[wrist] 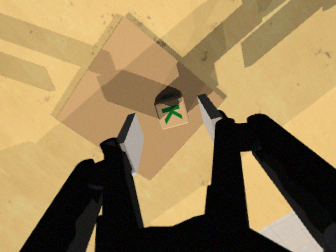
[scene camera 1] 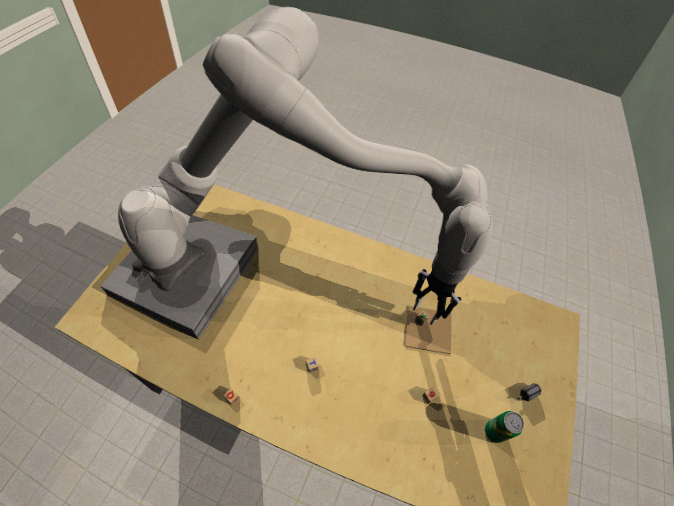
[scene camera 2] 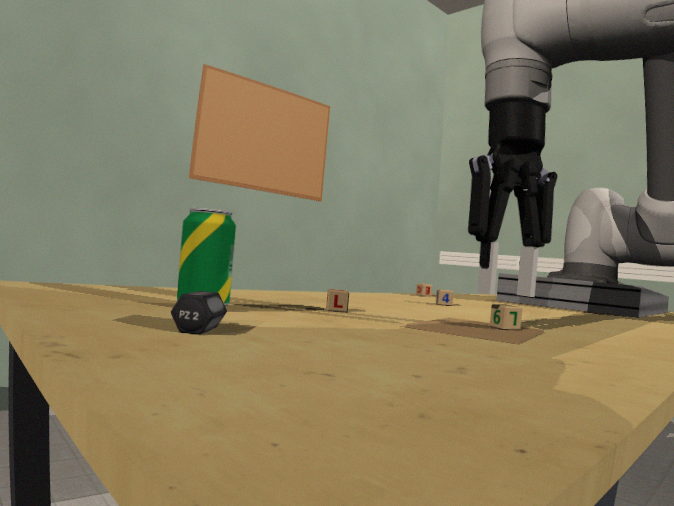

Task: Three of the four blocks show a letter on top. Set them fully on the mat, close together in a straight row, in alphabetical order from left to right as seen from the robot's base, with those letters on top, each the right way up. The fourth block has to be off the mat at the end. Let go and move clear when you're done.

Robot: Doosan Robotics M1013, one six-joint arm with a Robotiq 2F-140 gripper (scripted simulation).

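My gripper [scene camera 2: 506, 294] [wrist: 169, 117]. Brown mat [scene camera 2: 475, 329] [wrist: 131, 70]. Black hexagonal piece [scene camera 2: 197, 312], out of frame in the wrist view.
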